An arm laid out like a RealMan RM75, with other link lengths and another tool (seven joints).
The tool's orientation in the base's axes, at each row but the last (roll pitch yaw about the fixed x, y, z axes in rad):
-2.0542, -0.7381, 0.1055
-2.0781, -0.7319, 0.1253
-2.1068, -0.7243, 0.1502
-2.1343, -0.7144, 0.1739
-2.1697, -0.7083, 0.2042
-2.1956, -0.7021, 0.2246
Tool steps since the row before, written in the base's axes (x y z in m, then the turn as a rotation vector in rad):
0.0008, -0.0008, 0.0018, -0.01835, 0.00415, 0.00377
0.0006, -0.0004, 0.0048, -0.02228, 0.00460, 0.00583
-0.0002, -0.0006, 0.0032, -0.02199, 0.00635, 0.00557
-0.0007, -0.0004, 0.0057, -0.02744, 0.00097, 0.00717
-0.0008, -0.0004, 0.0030, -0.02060, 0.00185, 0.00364
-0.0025, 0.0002, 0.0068, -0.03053, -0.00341, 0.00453
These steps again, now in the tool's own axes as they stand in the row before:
0.0017, -0.0003, -0.0012, -0.01064, -0.01590, -0.00150
0.0036, -0.0026, -0.0020, -0.01212, -0.01994, -0.00267
0.0019, -0.0019, -0.0018, -0.01188, -0.02032, -0.00094
0.0032, -0.0039, -0.0028, -0.01559, -0.02250, -0.00747
0.0013, -0.0022, -0.0018, -0.01267, -0.01630, -0.00387
0.0026, -0.0059, -0.0033, -0.02038, -0.02083, -0.01073

